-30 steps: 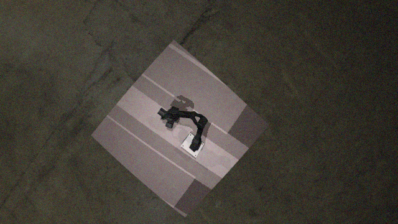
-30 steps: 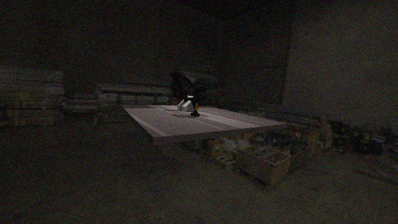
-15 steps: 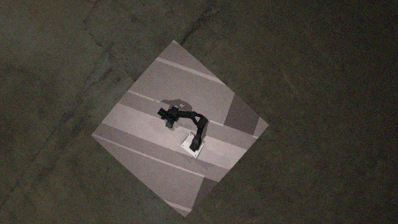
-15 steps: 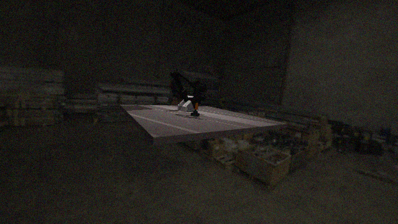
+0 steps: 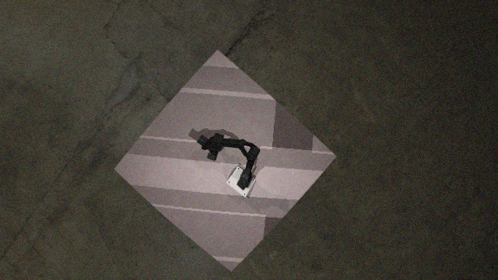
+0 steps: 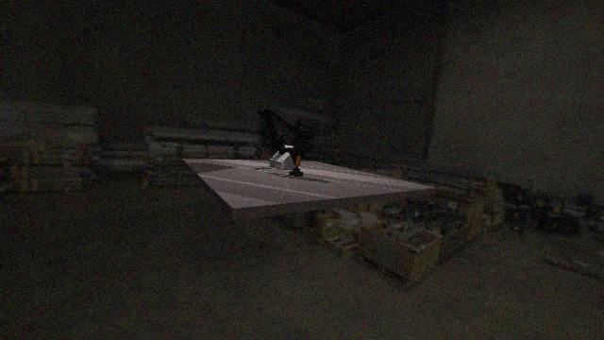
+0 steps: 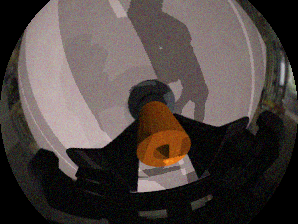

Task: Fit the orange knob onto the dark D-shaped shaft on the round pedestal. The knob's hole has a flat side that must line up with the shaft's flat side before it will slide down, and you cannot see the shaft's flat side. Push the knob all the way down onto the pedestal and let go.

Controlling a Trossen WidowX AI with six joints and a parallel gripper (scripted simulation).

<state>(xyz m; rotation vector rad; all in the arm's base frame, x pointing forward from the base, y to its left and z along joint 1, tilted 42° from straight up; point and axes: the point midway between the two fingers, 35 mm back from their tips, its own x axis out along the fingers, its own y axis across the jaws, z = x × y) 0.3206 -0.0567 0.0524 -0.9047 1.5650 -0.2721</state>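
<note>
Right now my gripper tip is 2 cm below the orange knob. Round my gripper tip: dark pedestal (4 cm below).
</note>
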